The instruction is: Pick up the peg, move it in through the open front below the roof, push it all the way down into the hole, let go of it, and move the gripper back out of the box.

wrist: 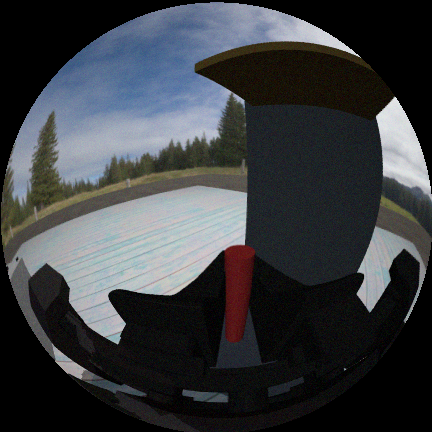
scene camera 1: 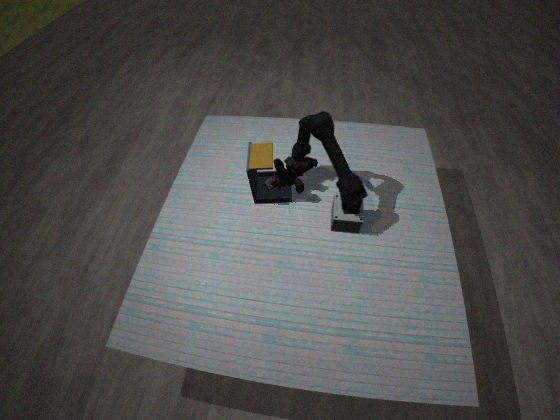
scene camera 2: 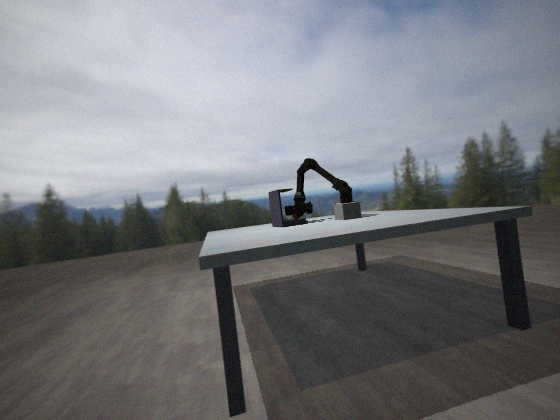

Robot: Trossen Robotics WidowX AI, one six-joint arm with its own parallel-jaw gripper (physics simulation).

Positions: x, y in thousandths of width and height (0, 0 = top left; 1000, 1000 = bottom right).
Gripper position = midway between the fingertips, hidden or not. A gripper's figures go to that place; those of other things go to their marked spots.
Labels:
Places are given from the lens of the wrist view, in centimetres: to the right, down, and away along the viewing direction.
gripper (wrist: 543, 591): 1, 3, 10
red peg (wrist: 552, 601): 1, 2, 6

